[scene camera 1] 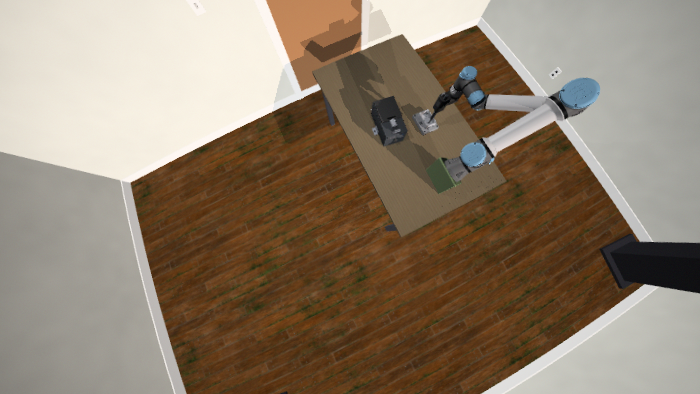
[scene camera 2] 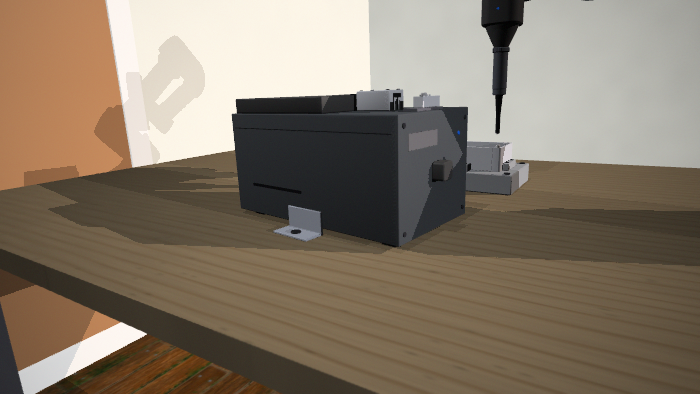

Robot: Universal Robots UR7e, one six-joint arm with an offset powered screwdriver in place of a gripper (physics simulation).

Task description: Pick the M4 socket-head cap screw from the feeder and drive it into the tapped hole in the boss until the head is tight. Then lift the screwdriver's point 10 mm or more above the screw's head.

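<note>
My screwdriver (scene camera 1: 432, 120) (scene camera 2: 497, 132) points straight down over the light grey housing (scene camera 2: 484, 156), on the far side of the feeder. In the scene camera 2 view its thin black bit ends a short way above the housing's rim, with a gap between them. The bit's tip looks bare, with no screw on it. The housing sits in a grey fixture (scene camera 2: 490, 184) on the table. The dark feeder (scene camera 1: 387, 110) (scene camera 2: 320, 165) stands beside it. The boss, its tapped hole and the screw are too small or hidden behind the housing's walls to make out.
The feeder carries light blocks (scene camera 2: 377, 100) on its top, a knob (scene camera 2: 441, 170) on its end and a small metal bracket (scene camera 2: 305, 220) at its foot. A green block (scene camera 1: 441, 176) is by the arm's base on the wooden table (scene camera 1: 405, 215) (scene camera 2: 350, 290).
</note>
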